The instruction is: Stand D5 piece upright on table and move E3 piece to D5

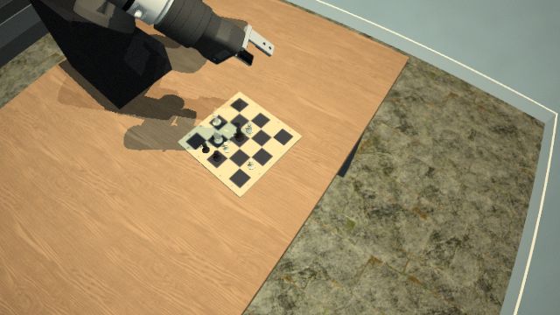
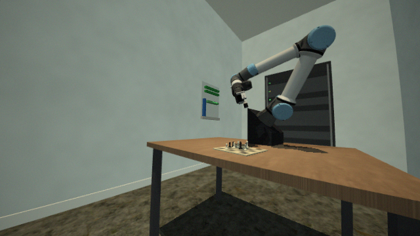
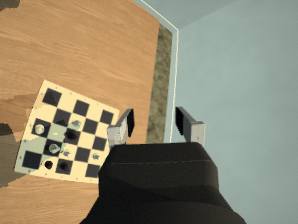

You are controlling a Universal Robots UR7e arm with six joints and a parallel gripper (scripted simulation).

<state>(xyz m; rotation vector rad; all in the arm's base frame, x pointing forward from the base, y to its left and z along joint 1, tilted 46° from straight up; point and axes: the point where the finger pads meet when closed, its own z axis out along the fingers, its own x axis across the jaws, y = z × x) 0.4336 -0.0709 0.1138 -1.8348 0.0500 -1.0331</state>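
My gripper is now 30 mm past the chessboard, 40 mm to the left of it and 270 mm above it.
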